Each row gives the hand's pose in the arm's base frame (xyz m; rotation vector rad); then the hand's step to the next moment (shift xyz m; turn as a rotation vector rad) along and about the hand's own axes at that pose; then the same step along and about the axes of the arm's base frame.
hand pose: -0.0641 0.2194 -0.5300 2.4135 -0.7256 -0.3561
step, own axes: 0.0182 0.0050 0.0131 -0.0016 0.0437 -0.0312
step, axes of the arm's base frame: 0.0075 -0.0198 -0.0088 -0.0069 -0.0144 0.0513
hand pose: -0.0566 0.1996 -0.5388 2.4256 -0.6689 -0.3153
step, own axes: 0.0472 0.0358 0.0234 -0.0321 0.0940 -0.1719
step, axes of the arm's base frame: 0.0174 -0.0613 -0.0001 -0.0006 0.0350 0.1954
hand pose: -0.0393 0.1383 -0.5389 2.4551 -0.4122 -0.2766
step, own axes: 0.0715 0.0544 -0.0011 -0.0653 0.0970 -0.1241
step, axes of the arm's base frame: 0.0545 -0.0660 0.0274 -0.0462 0.0183 0.1631
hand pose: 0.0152 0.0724 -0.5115 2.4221 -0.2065 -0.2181
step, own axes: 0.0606 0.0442 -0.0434 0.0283 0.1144 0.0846
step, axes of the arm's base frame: 0.0641 -0.0185 0.0553 -0.0007 -0.1448 0.0084
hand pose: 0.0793 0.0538 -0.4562 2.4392 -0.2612 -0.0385
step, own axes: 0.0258 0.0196 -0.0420 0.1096 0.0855 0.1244
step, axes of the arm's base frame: 0.0258 0.0066 0.0459 0.0803 -0.1642 -0.0374
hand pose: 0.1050 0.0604 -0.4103 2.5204 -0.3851 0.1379
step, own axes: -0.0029 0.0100 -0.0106 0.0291 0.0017 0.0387
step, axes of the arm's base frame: -0.0059 -0.0012 0.0136 0.0278 -0.0302 -0.0258
